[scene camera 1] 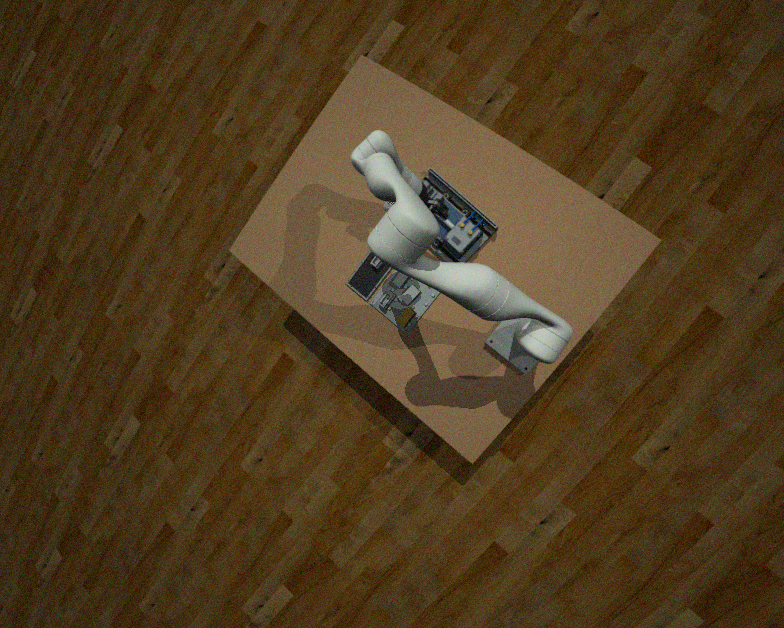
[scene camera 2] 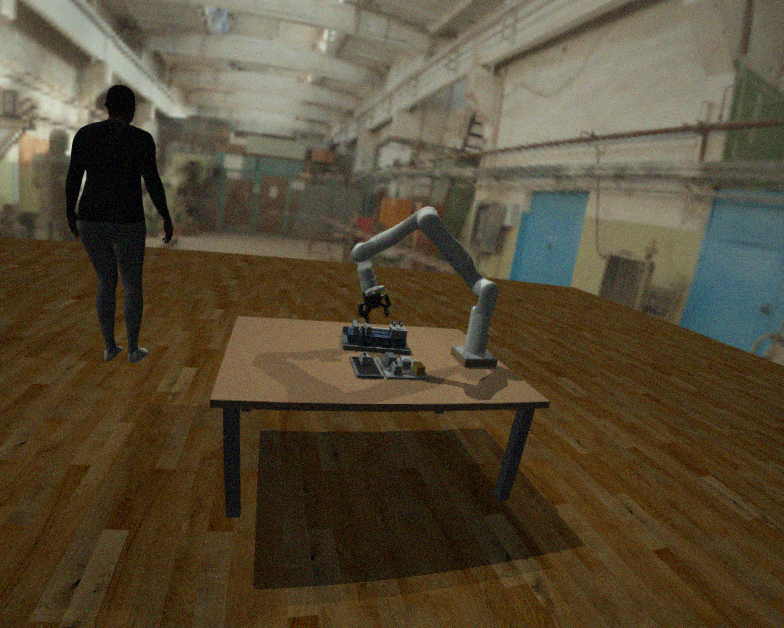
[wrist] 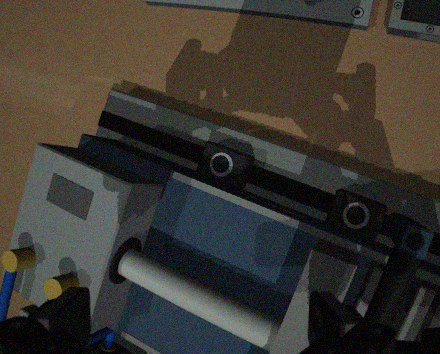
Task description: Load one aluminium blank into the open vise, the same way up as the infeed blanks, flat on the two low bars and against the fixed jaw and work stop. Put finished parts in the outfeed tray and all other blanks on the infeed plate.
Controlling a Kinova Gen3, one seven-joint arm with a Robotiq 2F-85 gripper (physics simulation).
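Places are measured from the arm's base along level axes (x up, y ahead, z left), in centimetres.
Pixels of known places: gripper, fingertip midpoint: [scene camera 1: 433,214] [scene camera 2: 377,319] [wrist: 199,315]; arm's base at its link origin: [scene camera 2: 473,350].
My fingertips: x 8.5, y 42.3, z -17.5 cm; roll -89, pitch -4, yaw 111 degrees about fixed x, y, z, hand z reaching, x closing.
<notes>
Ahead of a thing's pixels: the offset from my fingertips to its top centre. "spot": to the spot under its first point. Level surfaces: height alone.
The vise {dx -2.7, dy -0.9, dz -1.8 cm} [scene camera 1: 463,236] [scene camera 2: 376,337] [wrist: 230,210] stands on the table. My gripper [scene camera 2: 376,314] [wrist: 199,315] is open and empty above it. In the wrist view the right finger hides part of the dark jaw area; I cannot tell whether a blank sits there. The infeed plate {dx -11.8, dy -1.6, dz +26.6 cm} [scene camera 1: 392,315] [wrist: 300,12] bears grey blocks, one of them a blank {dx -8.7, dy -3.6, dz +25.0 cm} [scene camera 1: 410,293] [scene camera 2: 407,363], a slotted grey part {dx -8.3, dy +2.9, dz +30.4 cm} [scene camera 1: 386,300] and a yellow block {dx -8.2, dy -5.9, dz +32.2 cm} [scene camera 1: 406,317] [scene camera 2: 418,368]. The outfeed tray [scene camera 1: 357,290] [wrist: 407,26] holds a small light grey part {dx -8.5, dy +12.3, dz +19.7 cm} [scene camera 1: 375,261] [scene camera 2: 364,357].
The vise's grey housing {spot: dx -3.0, dy -9.2, dz +3.7 cm} [wrist: 70,195] carries yellow fittings {dx -1.6, dy -8.9, dz -1.2 cm} [wrist: 60,286] and blue hoses {spot: dx -1.7, dy -12.4, dz -2.2 cm} [wrist: 6,292]. A rod {dx -4.0, dy -2.1, dz -0.9 cm} [wrist: 195,297] runs from it toward the moving jaw. The arm [scene camera 1: 405,228] [scene camera 2: 451,255] reaches over the plate and tray. A person [scene camera 2: 114,176] stands beyond the table {dx -12.6 cm} [scene camera 2: 294,385].
</notes>
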